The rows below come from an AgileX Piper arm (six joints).
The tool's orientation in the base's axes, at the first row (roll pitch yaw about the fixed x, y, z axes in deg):
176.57, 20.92, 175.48
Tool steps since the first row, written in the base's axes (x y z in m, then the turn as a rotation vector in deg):
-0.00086, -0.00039, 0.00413, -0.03, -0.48, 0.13
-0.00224, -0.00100, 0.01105, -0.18, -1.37, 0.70
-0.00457, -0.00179, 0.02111, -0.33, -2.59, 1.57
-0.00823, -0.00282, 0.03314, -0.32, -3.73, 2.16
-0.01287, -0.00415, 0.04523, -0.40, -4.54, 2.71
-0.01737, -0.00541, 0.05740, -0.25, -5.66, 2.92
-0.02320, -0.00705, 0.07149, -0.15, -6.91, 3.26
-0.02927, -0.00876, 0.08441, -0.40, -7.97, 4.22
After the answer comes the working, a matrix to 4 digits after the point.
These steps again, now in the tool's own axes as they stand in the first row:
-0.00070, -0.00021, -0.00417, -0.05, -0.47, -0.15
-0.00193, -0.00051, -0.01114, -0.18, -1.34, -0.76
-0.00341, -0.00087, -0.02138, -0.44, -2.51, -1.66
-0.00438, -0.00143, -0.03395, -0.75, -3.62, -2.25
-0.00447, -0.00235, -0.04694, -0.93, -4.40, -2.81
-0.00472, -0.00318, -0.05994, -1.23, -5.49, -2.99
-0.00444, -0.00436, -0.07523, -1.53, -6.71, -3.31
-0.00353, -0.00569, -0.08952, -1.72, -7.73, -4.33

The tool's axes in the first row as the columns of a matrix, in the base's axes (rounded; the answer above uses it unrounded):
-0.9312, 0.0574, 0.3600
0.0736, 0.9968, 0.0316
-0.3571, 0.0559, -0.9324

